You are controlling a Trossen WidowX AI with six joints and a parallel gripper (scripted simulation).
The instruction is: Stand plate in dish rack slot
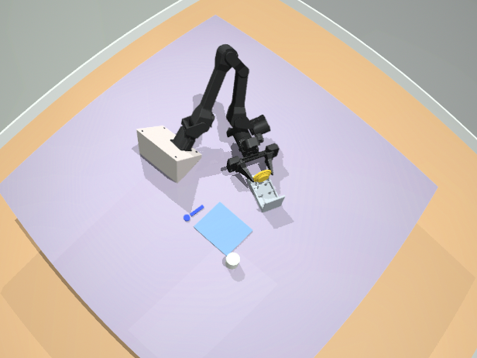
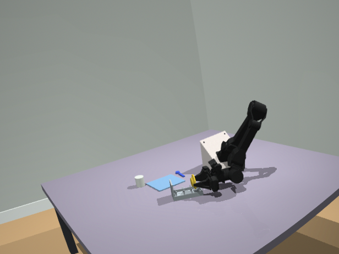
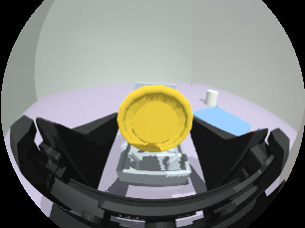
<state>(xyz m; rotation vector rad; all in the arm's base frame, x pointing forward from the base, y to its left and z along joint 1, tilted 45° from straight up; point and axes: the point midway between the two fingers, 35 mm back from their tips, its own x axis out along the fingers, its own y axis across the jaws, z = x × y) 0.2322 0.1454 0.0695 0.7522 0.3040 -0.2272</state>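
Now: the grey dish rack 3 cm ahead of my gripper tip, 1 cm to the right of it and 4 cm below it. From my gripper tip the other things lie so: blue spoon (7 cm behind, 26 cm to the right, 6 cm below); yellow plate (1 cm behind); white cup (15 cm ahead, 27 cm to the right, 3 cm below).
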